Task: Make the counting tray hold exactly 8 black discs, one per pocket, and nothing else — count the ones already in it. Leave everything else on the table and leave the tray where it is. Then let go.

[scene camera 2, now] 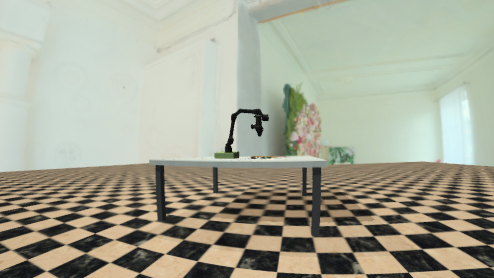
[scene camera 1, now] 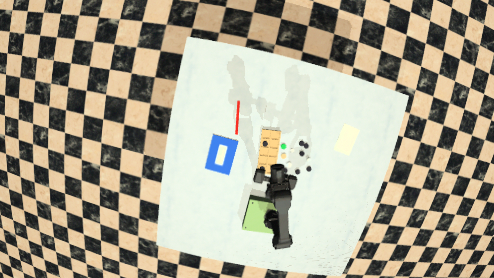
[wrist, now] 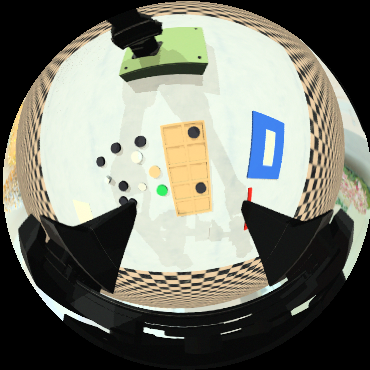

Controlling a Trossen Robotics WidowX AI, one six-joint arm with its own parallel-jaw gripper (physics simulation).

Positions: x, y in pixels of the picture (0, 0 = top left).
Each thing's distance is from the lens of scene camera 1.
tan counting tray [scene camera 1: 268, 155]: 143 cm
